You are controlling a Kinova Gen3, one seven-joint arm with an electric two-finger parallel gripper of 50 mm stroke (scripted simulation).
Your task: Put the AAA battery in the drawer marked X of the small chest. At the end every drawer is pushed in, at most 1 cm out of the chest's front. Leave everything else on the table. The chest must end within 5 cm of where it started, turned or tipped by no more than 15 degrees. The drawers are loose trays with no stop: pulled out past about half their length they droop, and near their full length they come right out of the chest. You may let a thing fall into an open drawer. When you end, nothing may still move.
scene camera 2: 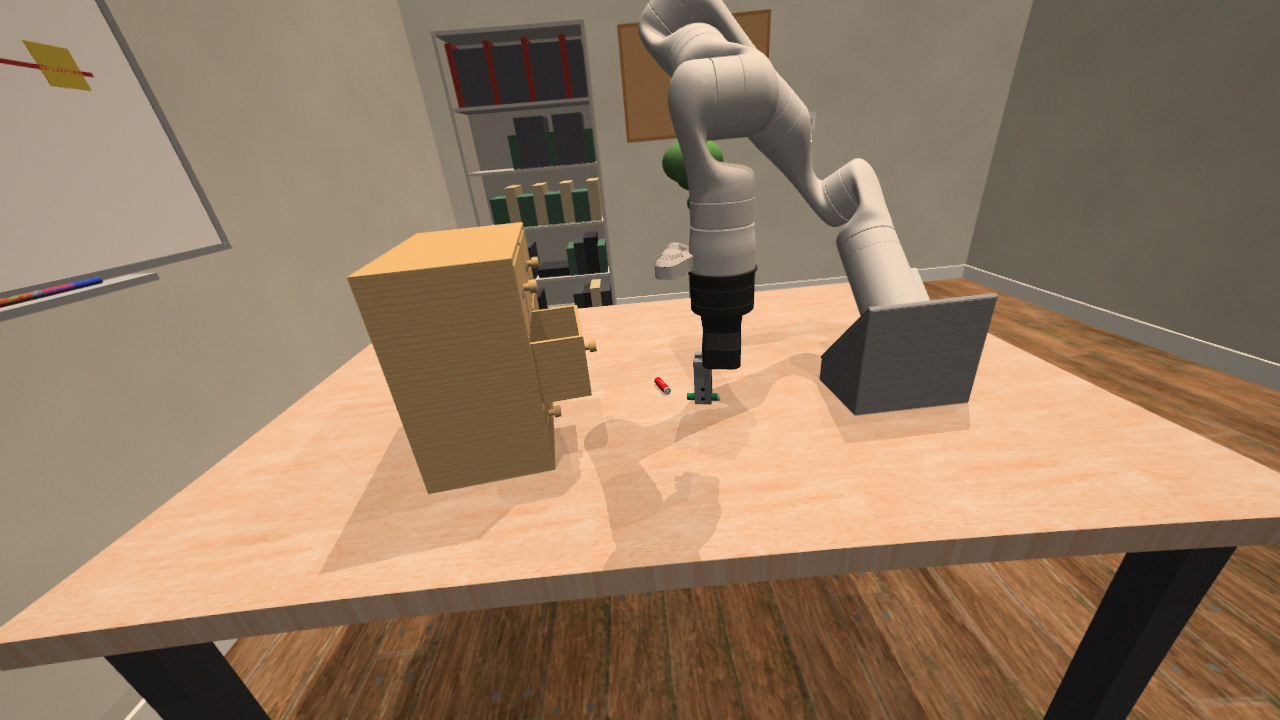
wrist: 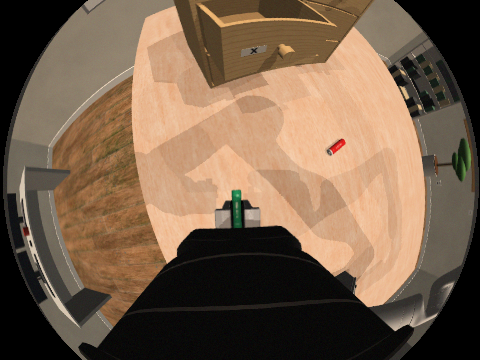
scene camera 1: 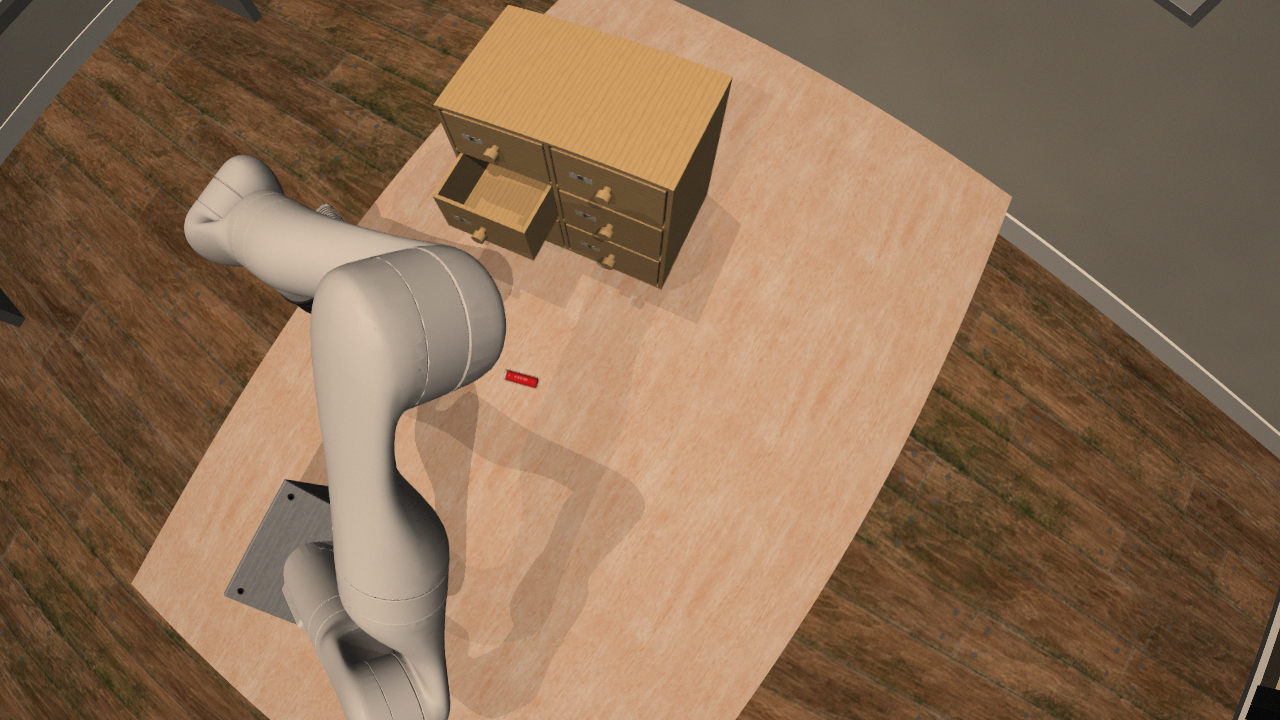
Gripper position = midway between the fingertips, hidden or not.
In view: the gripper (scene camera 2: 703, 399), a wooden chest (scene camera 2: 443, 311) and a drawer marked X (scene camera 1: 506, 195).
The wooden chest is seen too in scene camera 1 (scene camera 1: 651, 115). The drawer marked X shows as well in scene camera 2 (scene camera 2: 556, 339). The gripper is seen too in the wrist view (wrist: 237, 209).
